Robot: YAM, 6 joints.
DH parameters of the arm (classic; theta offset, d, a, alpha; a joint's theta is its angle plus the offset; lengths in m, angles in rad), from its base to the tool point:
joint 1: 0 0.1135 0.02 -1.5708
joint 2: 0 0 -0.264 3.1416
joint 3: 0.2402 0 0.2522 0
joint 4: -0.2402 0 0.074 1.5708
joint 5: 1.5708 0 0 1.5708
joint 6: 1.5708 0.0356 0 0
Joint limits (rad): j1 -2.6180..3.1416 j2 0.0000..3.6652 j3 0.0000..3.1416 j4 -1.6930..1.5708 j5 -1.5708..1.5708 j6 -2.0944..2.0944
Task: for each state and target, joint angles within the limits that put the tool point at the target. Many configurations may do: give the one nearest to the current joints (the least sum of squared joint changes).
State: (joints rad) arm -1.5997 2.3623 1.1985 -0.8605 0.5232 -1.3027
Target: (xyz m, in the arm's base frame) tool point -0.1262 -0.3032 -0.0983
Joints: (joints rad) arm -1.9102 2.7232 1.3781 -0.6872 0.5320 -1.3027
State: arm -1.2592 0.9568 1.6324 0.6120 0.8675 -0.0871
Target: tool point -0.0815 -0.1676 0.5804
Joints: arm -1.8701 1.1895 1.5588 0.5791 0.9263 -0.0871
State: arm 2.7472 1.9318 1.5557 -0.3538 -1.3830 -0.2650
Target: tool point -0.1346 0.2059 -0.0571
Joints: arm 2.0106 2.5334 0.9118 -0.4517 -1.2817 -0.2650
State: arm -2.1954 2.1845 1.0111 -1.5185 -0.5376 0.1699
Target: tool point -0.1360 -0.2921 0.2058
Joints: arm -2.0673 1.9243 1.4528 -1.4461 -0.5820 0.1699
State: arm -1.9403 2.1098 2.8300 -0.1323 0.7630 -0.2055
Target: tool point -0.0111 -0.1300 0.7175
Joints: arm -1.4831 1.7669 3.0295 -0.0960 0.6824 -0.2055
